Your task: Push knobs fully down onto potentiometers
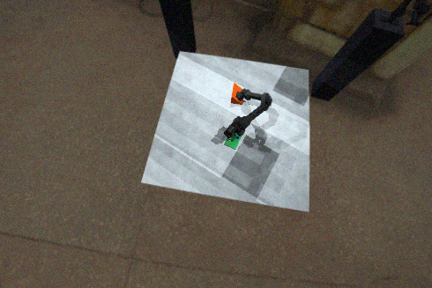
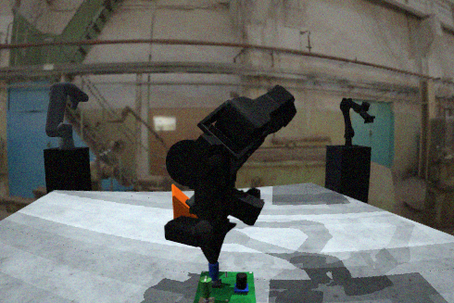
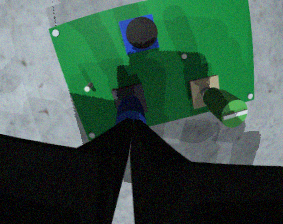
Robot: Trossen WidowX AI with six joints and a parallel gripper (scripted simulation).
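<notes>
Now: gripper tip 2 cm above the blue knob. The rest, counted from my gripper tip: green knob: 6 cm ahead, 1 cm to the right, 1 cm below.
</notes>
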